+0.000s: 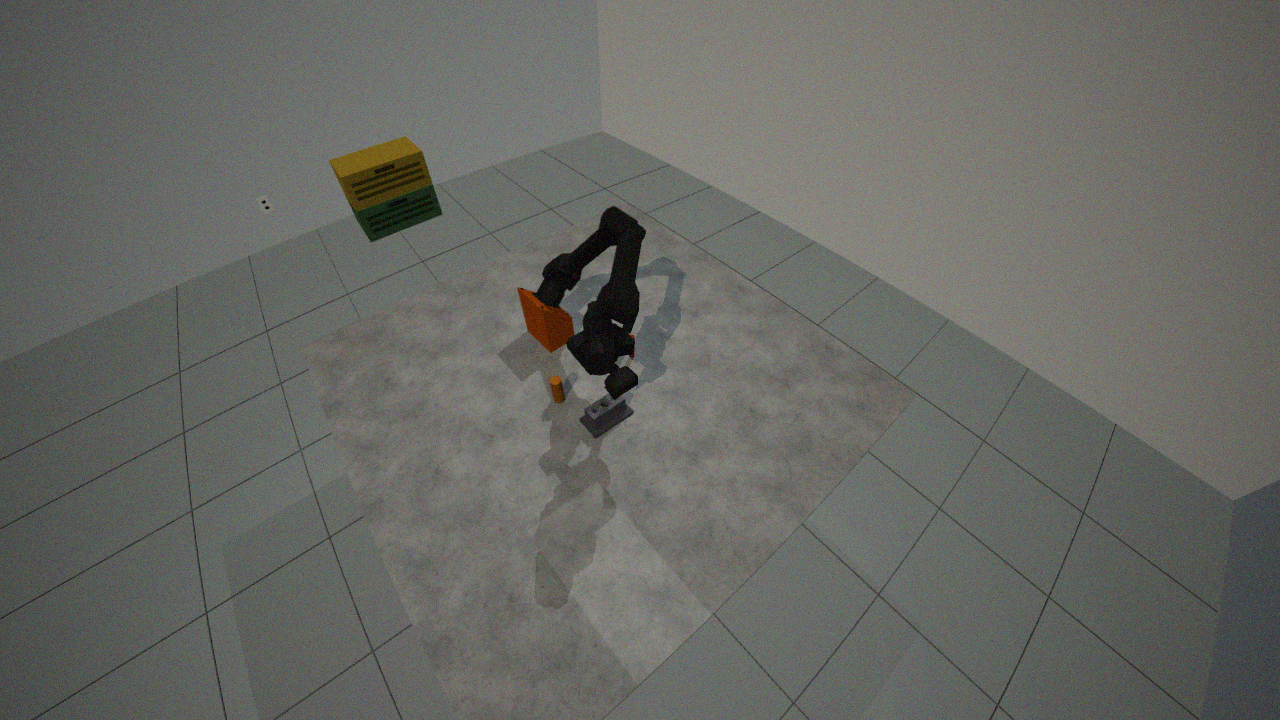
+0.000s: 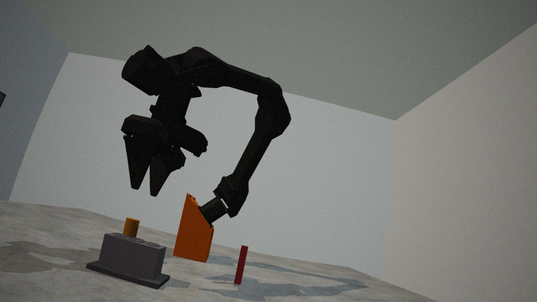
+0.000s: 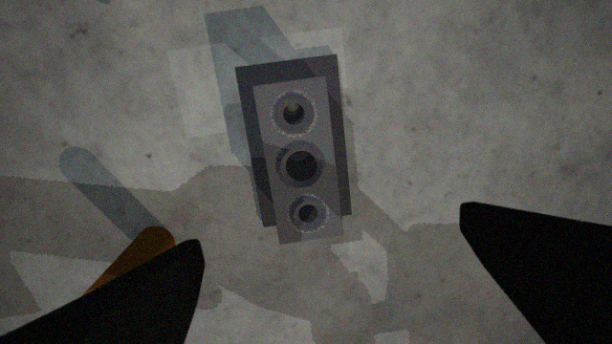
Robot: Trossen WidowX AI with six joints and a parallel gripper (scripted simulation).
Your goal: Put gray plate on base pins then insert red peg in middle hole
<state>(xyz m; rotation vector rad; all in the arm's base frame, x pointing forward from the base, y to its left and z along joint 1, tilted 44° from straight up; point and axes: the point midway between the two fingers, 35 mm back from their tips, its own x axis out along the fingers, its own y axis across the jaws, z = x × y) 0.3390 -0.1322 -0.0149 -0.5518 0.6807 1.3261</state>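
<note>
The red peg lies 10 cm behind my gripper tip, 20 cm to the left of it and 10 cm below it. The rest, counted from my gripper tip: small orange cylinder: 13 cm behind, 4 cm to the right, 10 cm below; gray plate: 9 cm below.
</note>
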